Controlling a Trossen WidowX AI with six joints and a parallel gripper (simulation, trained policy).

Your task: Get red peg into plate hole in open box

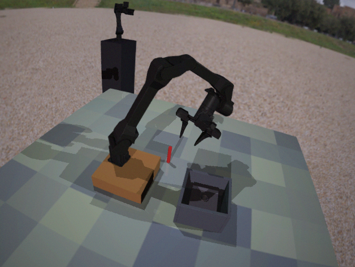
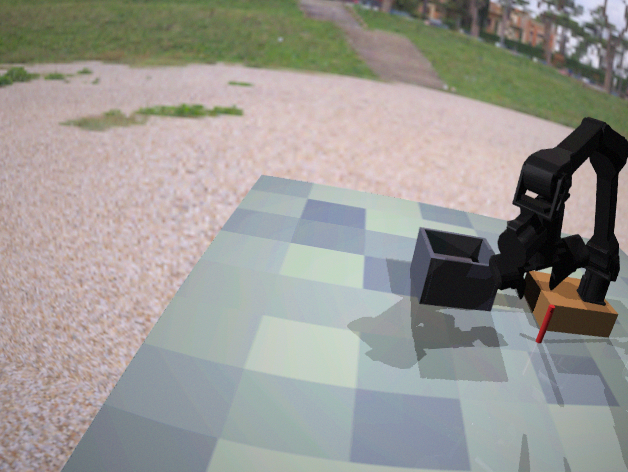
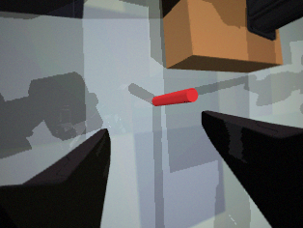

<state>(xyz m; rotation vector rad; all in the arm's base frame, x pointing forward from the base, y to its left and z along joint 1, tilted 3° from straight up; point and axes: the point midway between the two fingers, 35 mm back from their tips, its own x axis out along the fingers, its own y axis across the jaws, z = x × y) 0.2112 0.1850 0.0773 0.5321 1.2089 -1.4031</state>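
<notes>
Now: gripper tip 6 cm past the red peg, 3 cm to the left of it and 7 cm above it. The rest, counted from my gripper tip: dark grey box 14 cm ahead, 19 cm to the right, 9 cm below; plate 14 cm ahead, 19 cm to the right, 7 cm below.
</notes>
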